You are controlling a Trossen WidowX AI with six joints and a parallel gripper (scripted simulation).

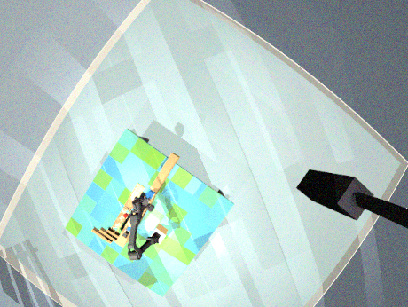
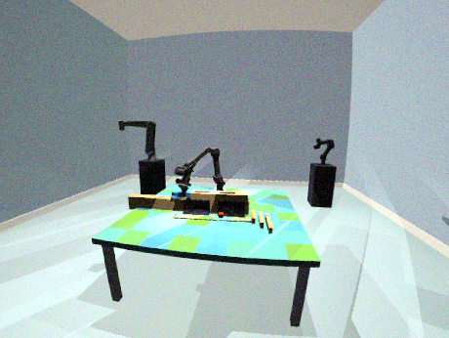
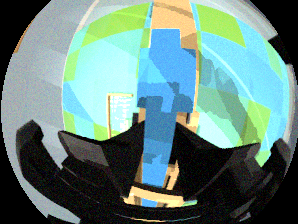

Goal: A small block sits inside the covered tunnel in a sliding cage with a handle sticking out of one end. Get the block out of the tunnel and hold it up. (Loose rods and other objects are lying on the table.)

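Now: gripper tip 8 cm short of the small red block, 33 cm to the right of it and 10 cm above it. Round my gripper tip: tan tunnel 2 cm ahead, 5 cm to the left, 5 cm below.
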